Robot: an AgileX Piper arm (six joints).
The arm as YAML. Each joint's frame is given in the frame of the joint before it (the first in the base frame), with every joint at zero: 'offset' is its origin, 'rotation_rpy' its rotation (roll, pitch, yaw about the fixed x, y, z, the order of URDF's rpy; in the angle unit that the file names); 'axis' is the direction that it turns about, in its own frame. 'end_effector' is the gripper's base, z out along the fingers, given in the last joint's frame.
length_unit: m
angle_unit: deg
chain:
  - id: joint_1
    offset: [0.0, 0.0, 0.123]
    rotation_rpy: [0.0, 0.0, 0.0]
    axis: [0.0, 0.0, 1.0]
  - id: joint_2
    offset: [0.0, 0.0, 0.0]
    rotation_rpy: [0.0, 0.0, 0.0]
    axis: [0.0, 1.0, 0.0]
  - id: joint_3
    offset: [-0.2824, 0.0, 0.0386]
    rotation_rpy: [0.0, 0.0, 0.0]
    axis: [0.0, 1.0, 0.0]
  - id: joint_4
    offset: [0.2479, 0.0, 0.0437]
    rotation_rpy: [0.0, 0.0, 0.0]
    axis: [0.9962, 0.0, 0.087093]
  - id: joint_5
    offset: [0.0, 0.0, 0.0]
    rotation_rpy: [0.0, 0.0, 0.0]
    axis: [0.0, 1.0, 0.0]
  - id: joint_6
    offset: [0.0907, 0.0, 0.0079]
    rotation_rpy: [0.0, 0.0, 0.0]
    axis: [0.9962, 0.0, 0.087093]
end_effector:
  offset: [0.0, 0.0, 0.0]
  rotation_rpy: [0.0, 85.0, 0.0]
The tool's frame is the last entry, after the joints.
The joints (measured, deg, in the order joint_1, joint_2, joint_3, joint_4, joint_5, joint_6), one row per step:
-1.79 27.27 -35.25 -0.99 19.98 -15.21
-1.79 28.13 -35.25 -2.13 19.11 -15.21
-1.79 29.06 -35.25 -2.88 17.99 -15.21
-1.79 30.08 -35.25 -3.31 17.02 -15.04
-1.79 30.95 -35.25 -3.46 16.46 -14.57
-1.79 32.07 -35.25 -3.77 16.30 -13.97
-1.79 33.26 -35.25 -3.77 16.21 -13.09
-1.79 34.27 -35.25 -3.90 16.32 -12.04
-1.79 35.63 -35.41 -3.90 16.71 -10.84
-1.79 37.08 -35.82 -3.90 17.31 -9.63
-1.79 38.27 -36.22 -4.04 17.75 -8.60
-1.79 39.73 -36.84 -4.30 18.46 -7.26
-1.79 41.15 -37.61 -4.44 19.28 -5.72
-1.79 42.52 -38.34 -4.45 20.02 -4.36
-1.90 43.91 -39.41 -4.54 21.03 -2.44
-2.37 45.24 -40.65 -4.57 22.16 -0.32
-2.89 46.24 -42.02 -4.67 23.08 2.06
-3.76 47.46 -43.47 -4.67 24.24 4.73
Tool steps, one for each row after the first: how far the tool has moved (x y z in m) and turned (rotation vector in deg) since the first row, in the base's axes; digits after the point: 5 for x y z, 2 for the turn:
0.00360 -0.00068 -0.00009 -1.12 0.03 -0.22
0.00754 -0.00111 0.00004 -1.87 -0.14 -0.33
0.01181 -0.00137 -0.00031 -2.13 -0.08 -0.38
0.01540 -0.00150 -0.00110 -1.81 0.21 -0.42
0.01989 -0.00177 -0.00307 -1.49 1.15 -0.52
0.02461 -0.00190 -0.00540 -0.60 2.22 -0.63
0.02851 -0.00210 -0.00773 0.34 3.29 -0.80
0.03356 -0.00229 -0.01043 1.57 4.83 -1.03
0.03874 -0.00252 -0.01230 2.80 6.41 -1.31
0.04298 -0.00276 -0.01347 3.70 7.60 -1.57
0.04809 -0.00313 -0.01452 4.79 9.08 -1.97
0.05300 -0.00345 -0.01487 6.18 10.47 -2.44
0.05779 -0.00369 -0.01532 7.52 11.78 -2.88
0.06256 -0.00431 -0.01435 9.33 12.99 -3.61
0.06706 -0.00595 -0.01250 11.43 14.03 -4.79
0.07046 -0.00778 -0.00873 13.71 14.35 -6.05
0.07453 -0.01073 -0.00557 16.43 14.95 -7.80

